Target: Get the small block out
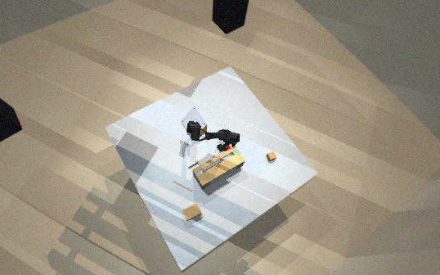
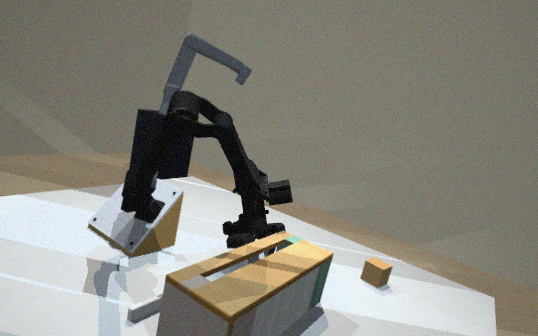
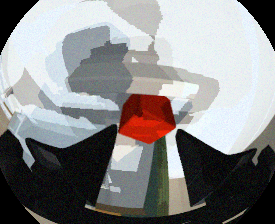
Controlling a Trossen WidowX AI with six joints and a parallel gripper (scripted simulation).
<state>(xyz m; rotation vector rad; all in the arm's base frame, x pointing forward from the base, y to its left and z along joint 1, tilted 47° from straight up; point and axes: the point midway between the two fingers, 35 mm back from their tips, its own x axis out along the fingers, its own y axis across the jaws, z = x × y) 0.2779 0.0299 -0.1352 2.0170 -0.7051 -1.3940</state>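
My gripper tip is now 2 cm past the red block. Also, from my gripper tip: tan cube: 25 cm ahead, 24 cm to the left, 1 cm above; box: 4 cm ahead, 17 cm to the right, 4 cm above; thin stick: 2 cm ahead, 48 cm to the right, 2 cm below.
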